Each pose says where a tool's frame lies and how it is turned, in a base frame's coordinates. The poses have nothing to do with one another.
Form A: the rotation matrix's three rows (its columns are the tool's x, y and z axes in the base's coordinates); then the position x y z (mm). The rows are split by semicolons.
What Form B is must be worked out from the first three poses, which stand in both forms.
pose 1, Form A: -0.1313 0.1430 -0.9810; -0.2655 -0.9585 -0.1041; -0.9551 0.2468 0.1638; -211.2 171.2 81.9
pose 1, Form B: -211.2 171.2 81.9 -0.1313 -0.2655 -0.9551 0.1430 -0.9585 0.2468
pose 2, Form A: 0.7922 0.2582 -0.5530; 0.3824 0.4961 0.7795; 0.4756 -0.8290 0.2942; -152.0 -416.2 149.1
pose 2, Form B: -152.0 -416.2 149.1 0.7922 0.3824 0.4756 0.2582 0.4961 -0.8290
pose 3, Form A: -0.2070 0.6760 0.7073; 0.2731 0.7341 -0.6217; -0.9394 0.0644 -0.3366; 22.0 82.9 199.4
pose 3, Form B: 22.0 82.9 199.4 -0.2070 0.2731 -0.9394 0.6760 0.7341 0.0644
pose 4, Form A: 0.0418 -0.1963 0.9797; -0.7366 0.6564 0.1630; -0.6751 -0.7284 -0.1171; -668.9 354.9 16.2
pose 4, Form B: -668.9 354.9 16.2 0.0418 -0.7366 -0.6751 -0.1963 0.6564 -0.7284
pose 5, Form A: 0.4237 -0.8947 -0.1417; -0.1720 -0.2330 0.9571; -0.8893 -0.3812 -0.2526; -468.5 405.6 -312.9
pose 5, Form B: -468.5 405.6 -312.9 0.4237 -0.1720 -0.8893 -0.8947 -0.2330 -0.3812
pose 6, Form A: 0.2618 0.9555 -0.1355; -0.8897 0.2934 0.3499; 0.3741 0.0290 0.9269; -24.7 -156.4 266.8
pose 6, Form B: -24.7 -156.4 266.8 0.2618 -0.8897 0.3741 0.9555 0.2934 0.0290
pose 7, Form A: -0.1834 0.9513 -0.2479; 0.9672 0.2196 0.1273; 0.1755 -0.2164 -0.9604; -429.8 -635.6 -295.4
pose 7, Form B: -429.8 -635.6 -295.4 -0.1834 0.9672 0.1755 0.9513 0.2196 -0.2164
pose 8, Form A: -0.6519 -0.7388 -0.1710; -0.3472 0.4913 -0.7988; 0.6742 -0.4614 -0.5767; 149.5 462.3 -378.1
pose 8, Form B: 149.5 462.3 -378.1 -0.6519 -0.3472 0.6742 -0.7388 0.4913 -0.4614
